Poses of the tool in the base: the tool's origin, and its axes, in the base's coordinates. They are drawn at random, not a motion.
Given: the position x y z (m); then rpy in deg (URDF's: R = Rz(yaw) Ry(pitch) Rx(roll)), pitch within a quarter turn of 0, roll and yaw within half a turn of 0.
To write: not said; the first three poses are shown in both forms.
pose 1, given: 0.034 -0.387 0.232 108.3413 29.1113 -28.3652
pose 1, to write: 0.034 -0.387 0.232 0.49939 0.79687 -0.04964 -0.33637
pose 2, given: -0.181 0.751 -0.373 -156.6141 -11.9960 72.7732
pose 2, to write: -0.181 0.751 -0.373 0.22296 -0.77145 -0.59479 0.03719
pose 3, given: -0.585 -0.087 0.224 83.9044 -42.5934 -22.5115
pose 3, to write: -0.585 -0.087 0.224 0.72698 0.55816 -0.38649 0.10288
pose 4, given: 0.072 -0.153 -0.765 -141.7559 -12.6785 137.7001
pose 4, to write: 0.072 -0.153 -0.765 0.21477 -0.30508 -0.88884 0.26601
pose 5, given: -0.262 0.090 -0.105 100.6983 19.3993 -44.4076
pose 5, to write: -0.262 0.090 -0.105 0.53332 0.74329 -0.18727 -0.35780
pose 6, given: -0.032 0.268 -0.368 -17.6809 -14.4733 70.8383
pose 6, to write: -0.032 0.268 -0.368 0.81006 -0.05211 -0.18979 0.55233
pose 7, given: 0.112 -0.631 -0.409 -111.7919 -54.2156 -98.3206
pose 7, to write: 0.112 -0.631 -0.409 0.04094 -0.67529 0.39054 -0.62433
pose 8, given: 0.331 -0.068 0.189 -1.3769 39.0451 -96.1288
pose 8, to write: 0.331 -0.068 0.189 0.63282 0.24101 0.23174 -0.69840
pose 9, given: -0.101 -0.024 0.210 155.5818 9.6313 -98.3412
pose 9, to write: -0.101 -0.024 0.210 0.07569 0.65020 -0.72533 -0.21310
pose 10, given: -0.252 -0.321 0.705 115.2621 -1.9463 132.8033
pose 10, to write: -0.252 -0.321 0.705 0.20114 0.34640 0.77023 0.49627
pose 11, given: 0.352 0.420 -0.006 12.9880 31.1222 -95.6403
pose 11, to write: 0.352 0.420 -0.006 0.62021 0.27068 0.09824 -0.72967
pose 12, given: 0.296 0.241 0.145 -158.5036 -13.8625 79.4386
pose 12, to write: 0.296 0.241 0.145 0.21816 -0.73579 -0.64054 0.02711
